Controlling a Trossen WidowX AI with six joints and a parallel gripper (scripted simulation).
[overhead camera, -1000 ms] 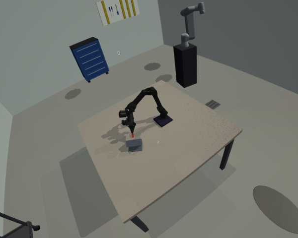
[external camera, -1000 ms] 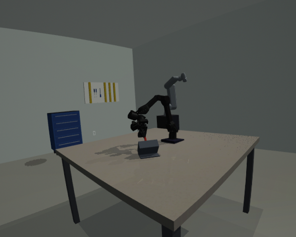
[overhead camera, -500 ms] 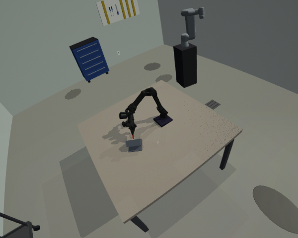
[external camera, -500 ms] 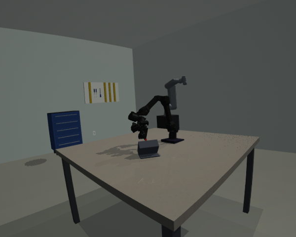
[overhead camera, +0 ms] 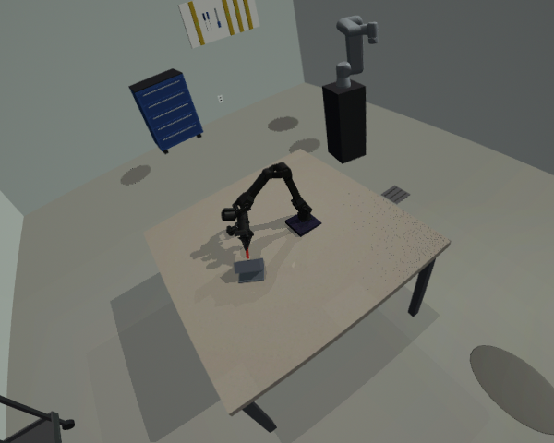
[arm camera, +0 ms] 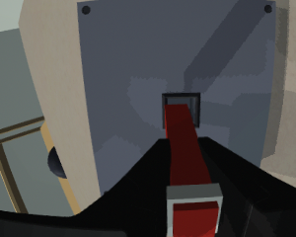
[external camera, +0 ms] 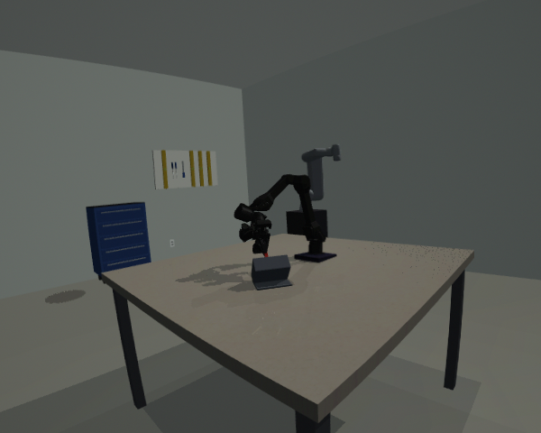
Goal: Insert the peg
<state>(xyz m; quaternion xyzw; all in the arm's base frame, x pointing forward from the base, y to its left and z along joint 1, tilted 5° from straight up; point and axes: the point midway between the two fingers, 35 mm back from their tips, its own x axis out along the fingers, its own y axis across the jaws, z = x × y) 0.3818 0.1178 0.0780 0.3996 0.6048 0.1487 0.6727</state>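
Right now my gripper tip is 50 mm to the right of the grey sloped panel, 50 mm above it and 20 mm short of it. Also, from my gripper tip: red square peg: 10 mm to the right, 10 mm behind, 10 mm above.
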